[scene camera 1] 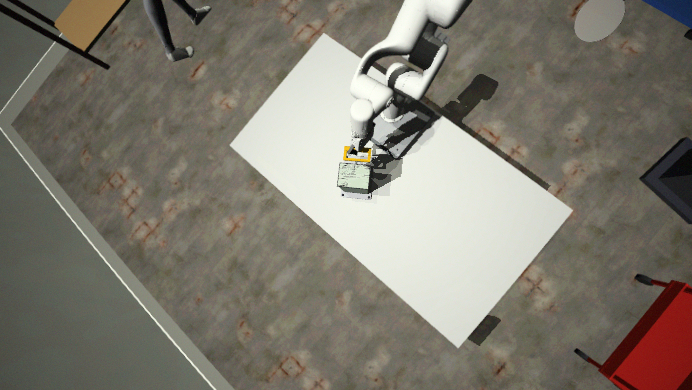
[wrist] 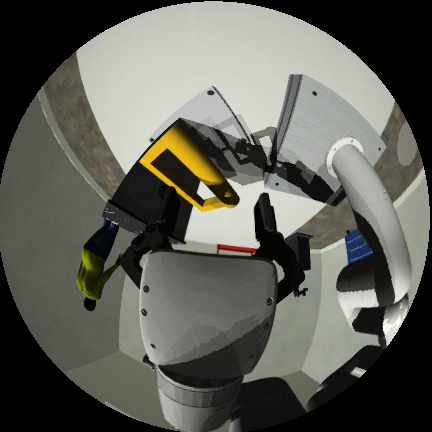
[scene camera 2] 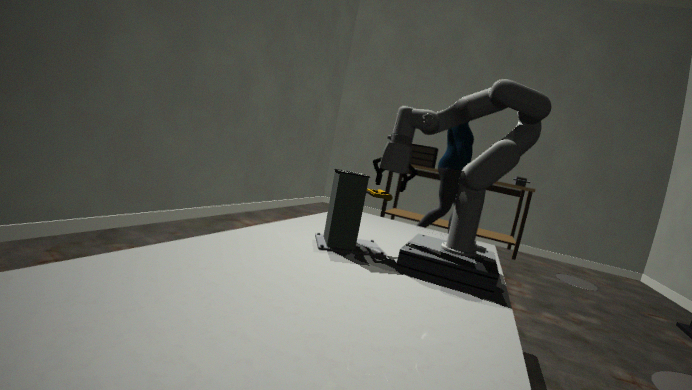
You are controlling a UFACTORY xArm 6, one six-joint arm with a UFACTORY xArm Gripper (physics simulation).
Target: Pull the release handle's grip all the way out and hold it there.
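The release handle's grip, a yellow rectangular loop (scene camera 1: 345, 154) (scene camera 2: 382, 195) (wrist: 189, 152), sticks out from the upper part of an upright dark green-grey housing (scene camera 1: 354, 176) (scene camera 2: 346, 210) (wrist: 134, 182). A narrow gap shows between grip and housing in the first scene view; how far out the grip stands, I cannot tell. My gripper (scene camera 2: 391, 185) (wrist: 216, 196) is open and empty, pointing down just above the grip. In the wrist view one finger overlaps the grip's housing side and the other is beyond its outer end. The arm partly hides the grip from above.
The housing stands on a bolted plate (scene camera 1: 356, 196) (scene camera 2: 320, 242) (wrist: 200, 102) on the white table (scene camera 1: 440, 240) (scene camera 2: 250, 310). My arm's base (scene camera 2: 450, 272) (wrist: 317, 117) is close by. A person in blue (scene camera 2: 459, 147) stands behind the arm; another in yellow (wrist: 92, 270) shows in the wrist view.
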